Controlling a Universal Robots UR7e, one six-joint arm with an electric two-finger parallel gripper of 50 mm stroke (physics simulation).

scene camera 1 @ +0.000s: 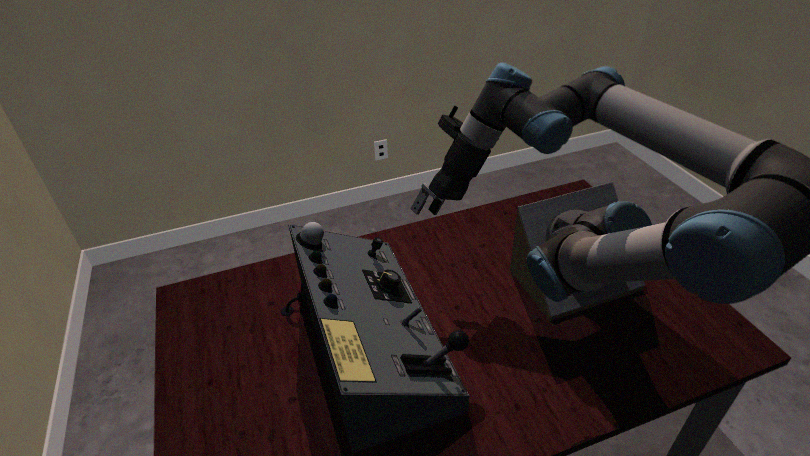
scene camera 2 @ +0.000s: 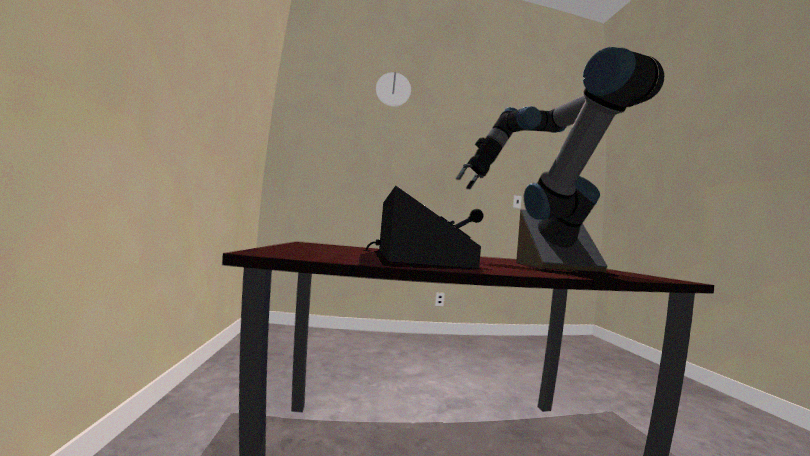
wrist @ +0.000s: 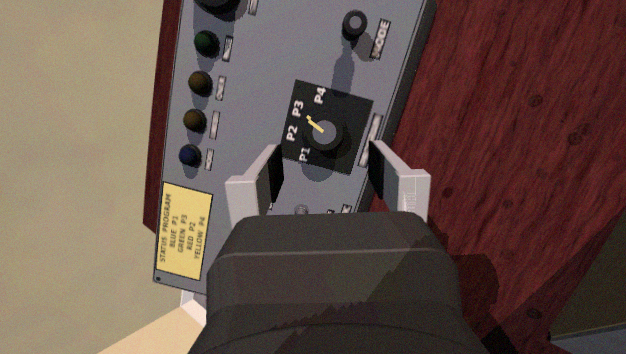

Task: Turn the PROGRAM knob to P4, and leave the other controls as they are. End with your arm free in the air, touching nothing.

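Places are measured from the arm's base along level axes (x ahead, y left, z up), in metres.
Pixels of known places: gripper, fingertip midpoint: (scene camera 1: 423, 211) (scene camera 2: 462, 184) (wrist: 325, 160); arm's base, origin of the base link: (scene camera 2: 556, 232).
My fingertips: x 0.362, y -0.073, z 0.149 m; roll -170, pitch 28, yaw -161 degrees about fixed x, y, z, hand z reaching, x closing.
Note:
For each thing: its top centre in the pictures, then the offset to it from my fingertips. "pt": a spot on its surface instead.
- PROGRAM knob, middle of its top: (wrist: 314, 130) (scene camera 1: 389, 273) dx +0.089, dy +0.008, dz -0.141 m
- black square plate, surface spot: (wrist: 350, 157) pt dx +0.060, dy +0.036, dz -0.200 m
- MODE control, middle of its top: (wrist: 340, 19) (scene camera 1: 373, 239) dx +0.088, dy -0.112, dz -0.136 m
- small lever, middle of its top: (scene camera 1: 412, 309) dx +0.081, dy +0.129, dz -0.145 m
- ball-topped lever, middle of its top: (scene camera 1: 458, 333) (scene camera 2: 477, 208) dx +0.032, dy +0.249, dz -0.113 m
- white dome, surface spot: (scene camera 1: 312, 232) pt dx +0.230, dy -0.105, dz -0.062 m
- yellow card, middle of its top: (wrist: 171, 237) (scene camera 1: 346, 342) dx +0.244, dy +0.211, dz -0.083 m
The PROGRAM knob (scene camera 1: 389, 278) (wrist: 326, 134) is a round black knob on a black square plate (wrist: 350, 157) marked P1 to P4. In the wrist view its yellow pointer line (wrist: 315, 124) points toward P3. The plate is on the sloped grey face of the control panel (scene camera 1: 362, 305) (scene camera 2: 425, 237). My gripper (scene camera 1: 426, 205) (scene camera 2: 466, 181) (wrist: 325, 160) is open and empty, in the air above the panel and apart from it. In the wrist view the knob shows between and slightly beyond the fingertips.
The MODE control (scene camera 1: 375, 248) (wrist: 354, 23) stands beside the plate. A small lever (scene camera 1: 411, 317) and a ball-topped lever (scene camera 1: 457, 340) (scene camera 2: 476, 215) stick up from the panel. A white dome (scene camera 1: 312, 232) and several coloured lamps line its far edge. A yellow card (scene camera 1: 348, 350) (wrist: 184, 230) shows too.

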